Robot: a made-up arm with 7 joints.
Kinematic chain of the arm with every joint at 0, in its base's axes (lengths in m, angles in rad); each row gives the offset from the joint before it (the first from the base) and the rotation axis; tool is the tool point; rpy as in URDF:
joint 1: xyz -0.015 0 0.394 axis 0.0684 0.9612 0.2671
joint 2: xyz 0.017 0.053 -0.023 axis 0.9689 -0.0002 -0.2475
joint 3: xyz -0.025 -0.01 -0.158 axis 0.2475 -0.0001 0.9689
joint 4: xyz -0.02 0.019 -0.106 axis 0.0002 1 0
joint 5: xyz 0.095 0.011 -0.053 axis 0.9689 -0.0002 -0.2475
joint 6: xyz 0.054 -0.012 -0.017 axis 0.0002 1 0
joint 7: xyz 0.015 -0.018 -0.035 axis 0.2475 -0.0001 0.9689
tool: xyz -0.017 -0.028 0.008 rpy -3.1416 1.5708 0
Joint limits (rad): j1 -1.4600..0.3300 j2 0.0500..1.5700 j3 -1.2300..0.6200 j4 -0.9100..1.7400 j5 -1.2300..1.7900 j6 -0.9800..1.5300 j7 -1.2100..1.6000
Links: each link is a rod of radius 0.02 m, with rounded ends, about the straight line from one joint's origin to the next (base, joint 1, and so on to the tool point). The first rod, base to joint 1, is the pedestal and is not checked.
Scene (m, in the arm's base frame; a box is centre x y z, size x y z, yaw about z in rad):
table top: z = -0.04
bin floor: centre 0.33 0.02 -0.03 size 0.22 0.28 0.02 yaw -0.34
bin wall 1: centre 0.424 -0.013 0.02 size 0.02 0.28 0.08 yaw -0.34
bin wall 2: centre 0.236 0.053 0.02 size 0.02 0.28 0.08 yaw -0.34
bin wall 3: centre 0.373 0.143 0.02 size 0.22 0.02 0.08 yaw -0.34
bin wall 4: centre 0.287 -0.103 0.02 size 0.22 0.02 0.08 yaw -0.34
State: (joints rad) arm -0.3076 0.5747 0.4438 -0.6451 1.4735 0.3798 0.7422
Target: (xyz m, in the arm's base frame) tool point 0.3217 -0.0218 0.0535
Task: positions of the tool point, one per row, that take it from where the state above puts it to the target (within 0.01 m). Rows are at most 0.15 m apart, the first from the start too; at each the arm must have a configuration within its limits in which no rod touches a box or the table.
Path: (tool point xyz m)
1: 0.2668 0.2287 0.1895
2: 0.3061 0.1563 0.1290
3: 0.3245 0.0682 0.0832
4: 0.3217 -0.0218 0.0535

